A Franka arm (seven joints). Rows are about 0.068 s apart.
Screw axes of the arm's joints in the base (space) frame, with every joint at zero. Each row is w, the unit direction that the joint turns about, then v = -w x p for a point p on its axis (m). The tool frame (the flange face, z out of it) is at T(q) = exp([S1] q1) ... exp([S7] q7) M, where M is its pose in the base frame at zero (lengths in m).
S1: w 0 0 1 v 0.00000 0.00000 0.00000
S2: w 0 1 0 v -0.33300 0.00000 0.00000
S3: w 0 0 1 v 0.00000 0.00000 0.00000
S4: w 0 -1 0 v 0.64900 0.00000 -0.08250
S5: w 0 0 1 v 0.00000 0.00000 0.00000
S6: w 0 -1 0 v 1.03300 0.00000 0.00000
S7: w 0 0 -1 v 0.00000 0.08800 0.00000
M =
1 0 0 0.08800
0 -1 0 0.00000
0 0 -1 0.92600
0 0 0 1
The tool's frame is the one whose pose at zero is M.
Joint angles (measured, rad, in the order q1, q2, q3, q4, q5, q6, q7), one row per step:
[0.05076 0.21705 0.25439 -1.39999 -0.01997 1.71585 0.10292]
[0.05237 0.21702 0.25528 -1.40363 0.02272 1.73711 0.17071]
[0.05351 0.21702 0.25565 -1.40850 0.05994 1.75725 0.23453]
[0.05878 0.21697 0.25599 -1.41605 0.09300 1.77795 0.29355]
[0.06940 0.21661 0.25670 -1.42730 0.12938 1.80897 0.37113]
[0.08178 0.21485 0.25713 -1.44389 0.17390 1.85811 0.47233]
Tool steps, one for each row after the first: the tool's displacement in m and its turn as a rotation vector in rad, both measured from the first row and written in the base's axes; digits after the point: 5 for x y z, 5 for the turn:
[0.00026 0.00576 0.00061 0.05238 0.00177 -0.06751]
[0.00071 0.01029 0.00059 0.09845 0.00654 -0.13244]
[0.00045 0.01687 -0.00058 0.13936 0.01389 -0.18897]
[-0.00032 0.02715 -0.00217 0.18754 0.02184 -0.26014]
[-0.00067 0.03879 -0.00342 0.25102 0.02879 -0.35711]

